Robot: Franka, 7 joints.
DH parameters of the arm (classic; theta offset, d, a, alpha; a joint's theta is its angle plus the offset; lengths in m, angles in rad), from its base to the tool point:
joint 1: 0 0.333 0 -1.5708
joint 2: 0 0 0 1.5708
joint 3: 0 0.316 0.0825 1.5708
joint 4: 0 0 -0.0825 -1.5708
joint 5: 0 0.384 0 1.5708
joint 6: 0 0 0.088 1.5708
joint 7: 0 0.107 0 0
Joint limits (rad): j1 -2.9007..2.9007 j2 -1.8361..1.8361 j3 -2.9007..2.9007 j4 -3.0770..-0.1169 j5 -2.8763..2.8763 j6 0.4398..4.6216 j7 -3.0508..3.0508
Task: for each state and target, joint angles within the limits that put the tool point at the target. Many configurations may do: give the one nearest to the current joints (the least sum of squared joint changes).
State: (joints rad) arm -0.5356 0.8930 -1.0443 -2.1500 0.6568 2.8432 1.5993
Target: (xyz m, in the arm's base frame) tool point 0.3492 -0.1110 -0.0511
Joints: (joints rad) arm 0.0308 0.8986 -0.1976 -2.3422 0.6245 2.6782 1.5993
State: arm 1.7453 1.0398 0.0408 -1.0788 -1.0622 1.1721 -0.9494
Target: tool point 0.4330 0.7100 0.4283
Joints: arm 1.1524 1.0965 -0.1625 -0.5752 -1.2638 1.9942 -0.9494
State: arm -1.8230 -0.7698 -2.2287 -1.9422 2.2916 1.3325 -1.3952
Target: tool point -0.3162 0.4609 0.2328
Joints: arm -1.9014 -0.8163 -2.3452 -2.2246 2.2414 1.3190 -1.3952
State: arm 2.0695 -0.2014 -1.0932 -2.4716 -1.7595 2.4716 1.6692
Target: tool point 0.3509 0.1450 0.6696
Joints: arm 1.4993 -1.0904 -0.7818 -2.3515 -1.7648 2.6347 1.6692
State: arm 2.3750 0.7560 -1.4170 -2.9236 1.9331 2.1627 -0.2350
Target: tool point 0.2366 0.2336 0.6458
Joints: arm 2.6858 1.4243 -2.3876 -2.5294 1.9407 2.4066 -0.2350
